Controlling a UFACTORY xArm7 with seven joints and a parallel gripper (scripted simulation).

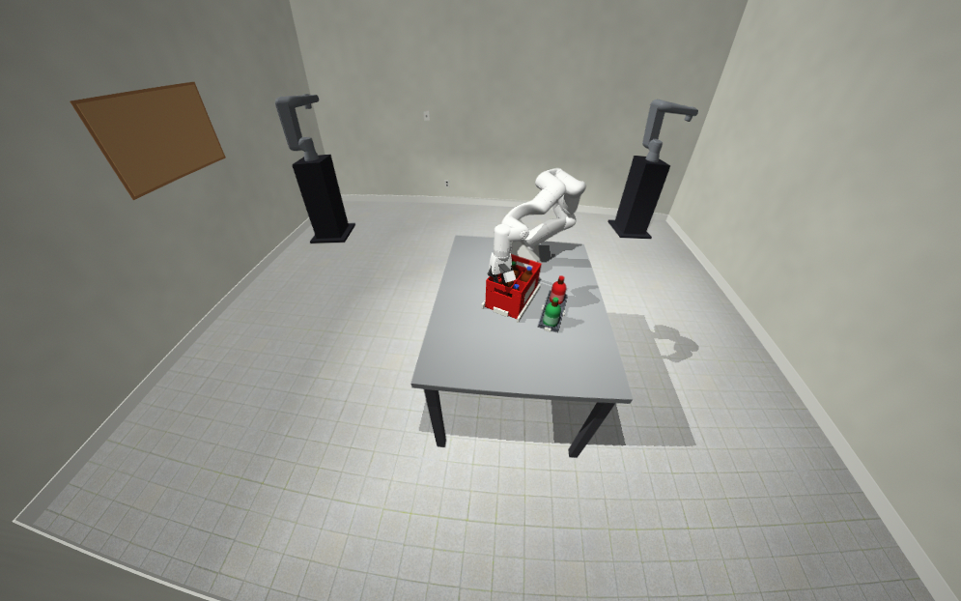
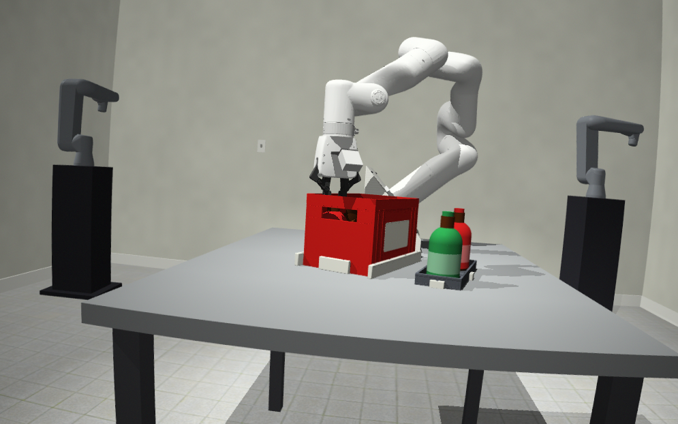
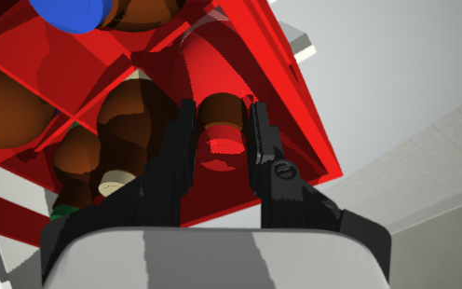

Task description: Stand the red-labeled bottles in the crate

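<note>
The brown bottle is 8 cm behind my hand, 5 cm to the left of it and 8 cm below it. From my hand the other things lie so: dark tray: 6 cm ahead, 28 cm to the left, 15 cm below; then red crate: 6 cm behind, 8 cm to the left, 8 cm below; then green bottle: 14 cm ahead, 25 cm to the left, 8 cm below.
</note>
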